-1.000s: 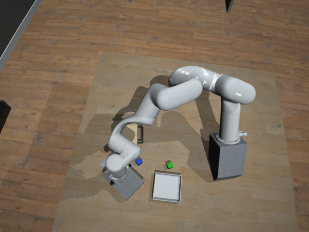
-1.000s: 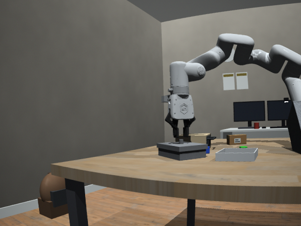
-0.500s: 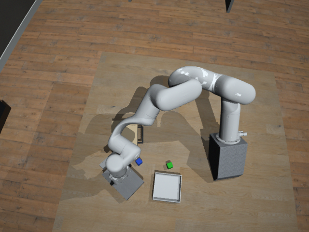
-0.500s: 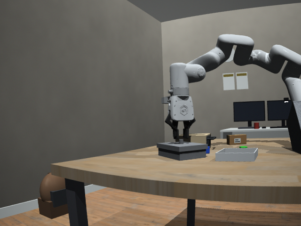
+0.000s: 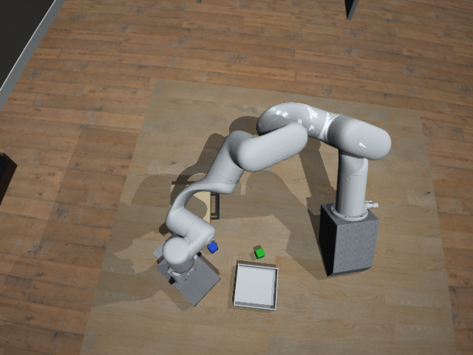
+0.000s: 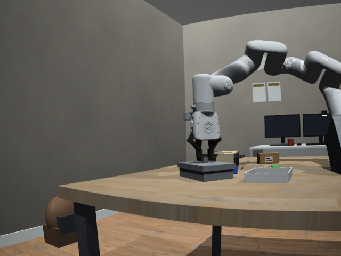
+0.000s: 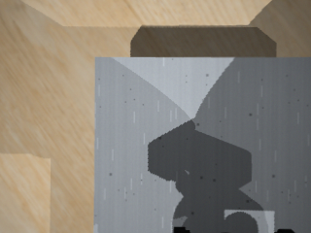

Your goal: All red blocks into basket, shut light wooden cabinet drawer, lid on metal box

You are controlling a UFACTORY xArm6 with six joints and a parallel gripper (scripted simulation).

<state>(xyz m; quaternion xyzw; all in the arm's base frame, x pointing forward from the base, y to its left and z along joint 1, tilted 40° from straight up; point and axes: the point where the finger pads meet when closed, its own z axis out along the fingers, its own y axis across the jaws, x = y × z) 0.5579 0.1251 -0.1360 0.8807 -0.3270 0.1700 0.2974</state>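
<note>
My gripper is now 30 mm above the grey lid. From my hand the other things lie so: light wooden cabinet 10 mm behind, 240 mm to the right, 50 mm below; then grey metal box 60 mm below; then drawer 20 mm behind, 240 mm to the right, 50 mm below.
</note>
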